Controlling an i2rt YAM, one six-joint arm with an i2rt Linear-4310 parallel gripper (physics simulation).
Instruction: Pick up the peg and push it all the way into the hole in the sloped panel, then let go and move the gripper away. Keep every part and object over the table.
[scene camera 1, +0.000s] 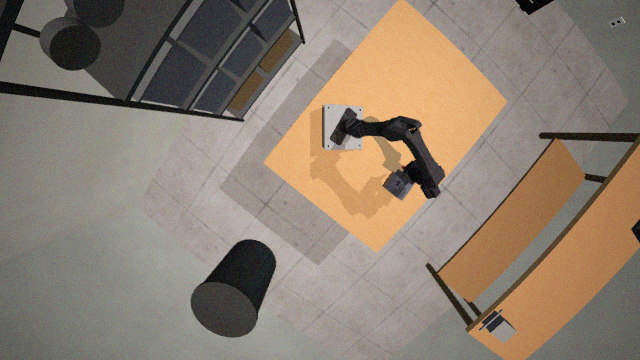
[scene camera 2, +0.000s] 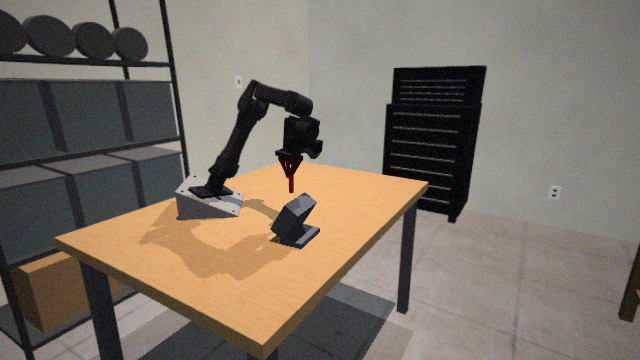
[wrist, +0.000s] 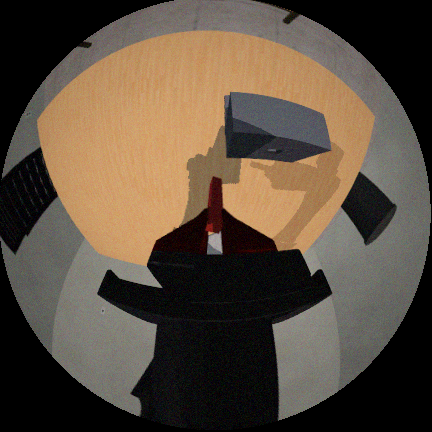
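Pixels of known places: gripper, between the fingertips: (scene camera 1: 405, 167) (scene camera 2: 289, 177) (wrist: 214, 213); arm's base, origin of its link: (scene camera 1: 343, 126) (scene camera 2: 211, 191).
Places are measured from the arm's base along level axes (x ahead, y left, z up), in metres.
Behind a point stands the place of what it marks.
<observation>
The dark red peg (scene camera 2: 291, 185) {y 0.009, x 0.379, z 0.084 m} (wrist: 215, 192) {y 0.013, x 0.381, z 0.093 m} is a thin bar, pointing down from my gripper (scene camera 2: 290, 175) {y 0.014, x 0.369, z 0.111 m} (wrist: 214, 213) {y 0.014, x 0.369, z 0.111 m}. My gripper appears shut on the peg; their similar dark red makes the boundary hard to see. The grey-blue sloped panel (scene camera 1: 395, 191) {y -0.112, x 0.426, z 0.049 m} (scene camera 2: 300, 204) {y -0.075, x 0.467, z 0.060 m} (wrist: 275, 117) {y -0.050, x 0.462, z 0.062 m} stands on its base on the table. Its small hole (scene camera 1: 398, 183) {y -0.068, x 0.424, z 0.014 m} (wrist: 273, 150) {y -0.074, x 0.413, z 0.019 m} shows in scene camera 1 and the wrist view. The peg hangs in the air above the table, apart from the panel. The arm hides the fingertips and peg in scene camera 1.
The light arm base block (scene camera 1: 327, 142) {y -0.117, x -0.019, z 0.042 m} (scene camera 2: 197, 209) {y -0.118, x 0.047, z -0.023 m} sits on the wooden table (scene camera 1: 430, 65) {y 0.583, x 0.195, z -0.062 m} (scene camera 2: 165, 290) {y -0.458, x 0.307, z -0.062 m} (wrist: 120, 110) {y 0.217, x 0.504, z -0.063 m}. The panel stands near one long table edge. Shelving (scene camera 2: 175, 100), a black drawer cabinet (scene camera 2: 430, 135) and a dark bin (scene camera 1: 225, 310) are off the table.
</observation>
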